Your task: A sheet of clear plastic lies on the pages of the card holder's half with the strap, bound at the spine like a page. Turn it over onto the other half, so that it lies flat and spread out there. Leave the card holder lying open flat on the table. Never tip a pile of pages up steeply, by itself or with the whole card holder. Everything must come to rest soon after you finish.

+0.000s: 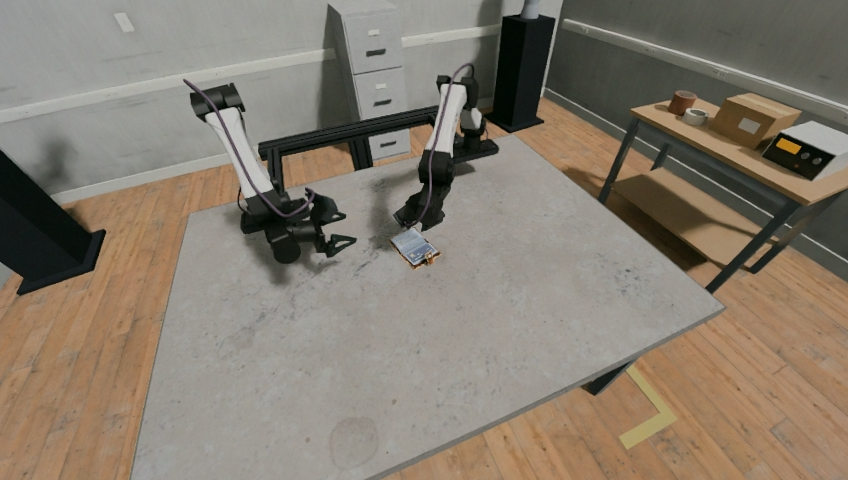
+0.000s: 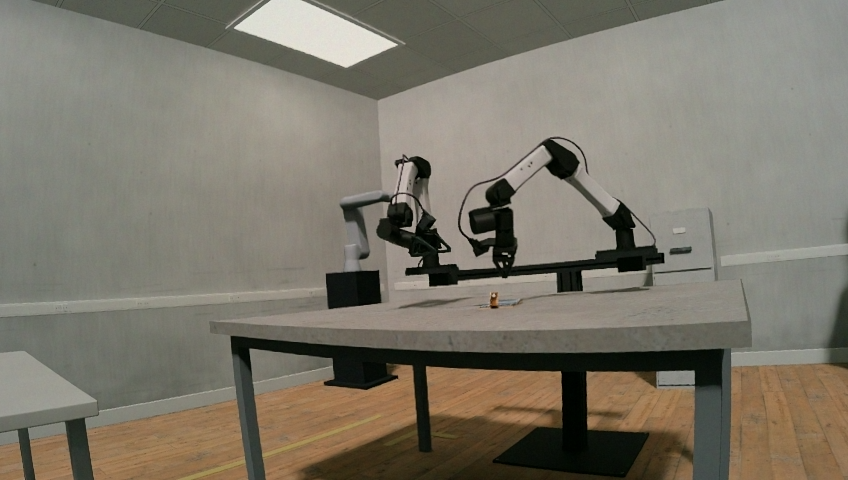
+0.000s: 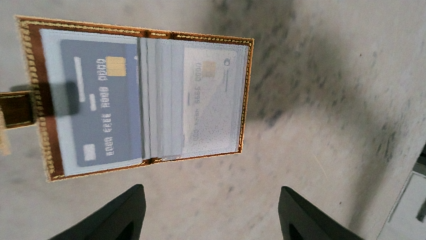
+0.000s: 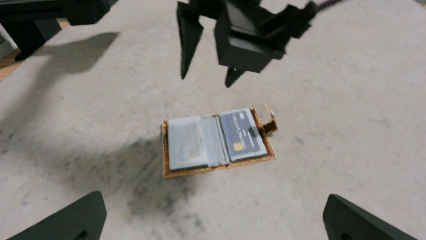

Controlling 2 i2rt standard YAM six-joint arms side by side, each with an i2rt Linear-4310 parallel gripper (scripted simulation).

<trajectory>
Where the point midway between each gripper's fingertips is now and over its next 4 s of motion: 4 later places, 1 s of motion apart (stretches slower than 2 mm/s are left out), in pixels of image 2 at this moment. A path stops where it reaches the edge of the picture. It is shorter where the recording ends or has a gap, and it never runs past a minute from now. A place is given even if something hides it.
My left gripper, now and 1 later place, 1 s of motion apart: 505,273; 528,263
My right gripper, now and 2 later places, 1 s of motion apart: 444,250; 450,234; 451,228
</trajectory>
